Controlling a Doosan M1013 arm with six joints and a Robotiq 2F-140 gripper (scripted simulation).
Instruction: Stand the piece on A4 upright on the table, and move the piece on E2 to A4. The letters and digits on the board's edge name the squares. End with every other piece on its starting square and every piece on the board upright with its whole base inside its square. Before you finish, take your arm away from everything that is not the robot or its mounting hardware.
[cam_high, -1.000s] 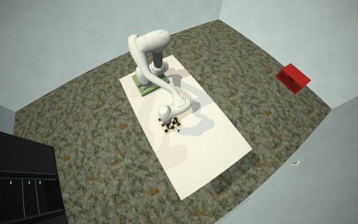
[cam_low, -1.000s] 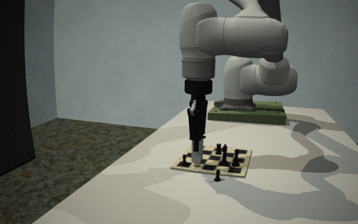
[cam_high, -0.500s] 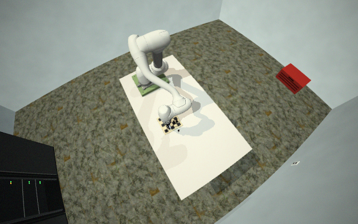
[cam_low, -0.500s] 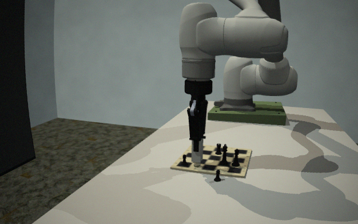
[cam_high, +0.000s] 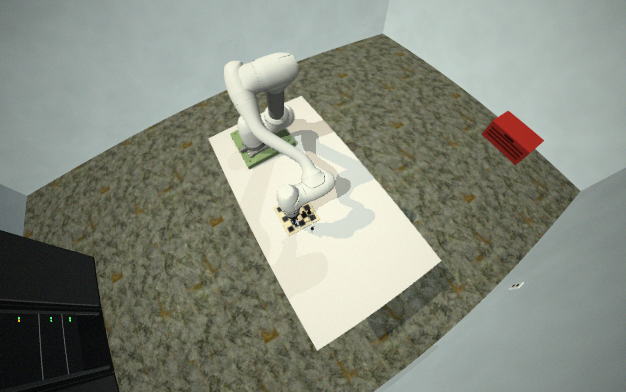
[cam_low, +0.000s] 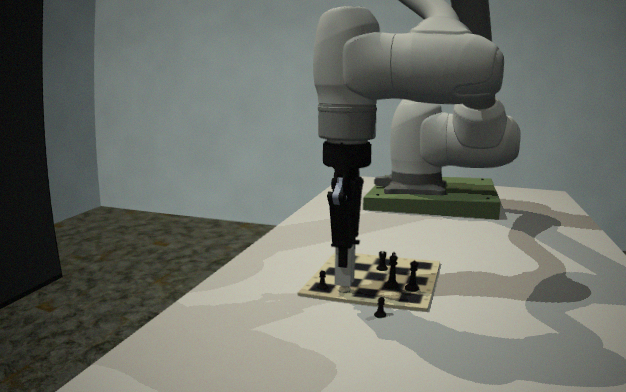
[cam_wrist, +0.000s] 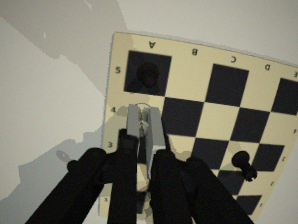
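The white piece lies 3 cm below my hand. From my hand the other things lie so: chessboard: 7 cm behind, 5 cm below, 4 cm to the left; black rook: 11 cm behind, 5 cm to the left, 3 cm below.
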